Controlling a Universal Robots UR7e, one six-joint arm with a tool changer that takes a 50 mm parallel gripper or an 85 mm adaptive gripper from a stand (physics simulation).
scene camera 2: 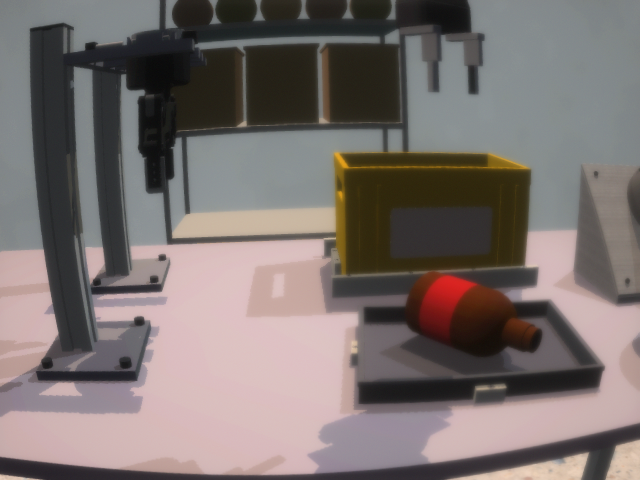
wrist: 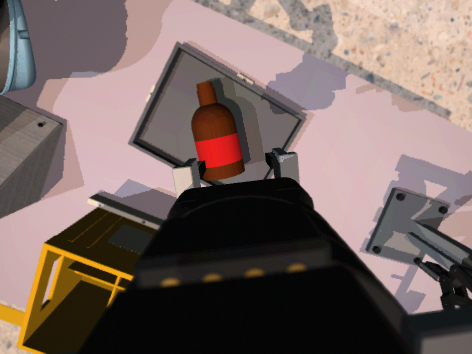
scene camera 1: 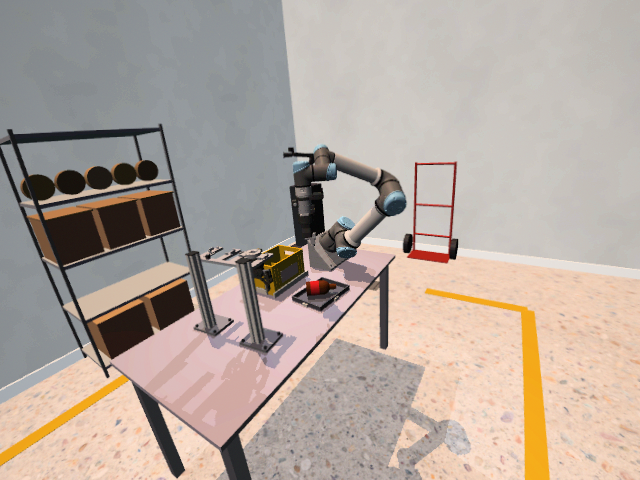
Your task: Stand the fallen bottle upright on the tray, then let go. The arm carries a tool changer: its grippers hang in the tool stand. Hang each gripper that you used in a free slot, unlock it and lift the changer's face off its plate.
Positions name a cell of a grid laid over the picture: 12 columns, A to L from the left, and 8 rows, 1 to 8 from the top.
I see a brown bottle (scene camera 2: J6) and a tool stand (scene camera 2: B6).
The brown bottle shows as well in the wrist view (wrist: F3).
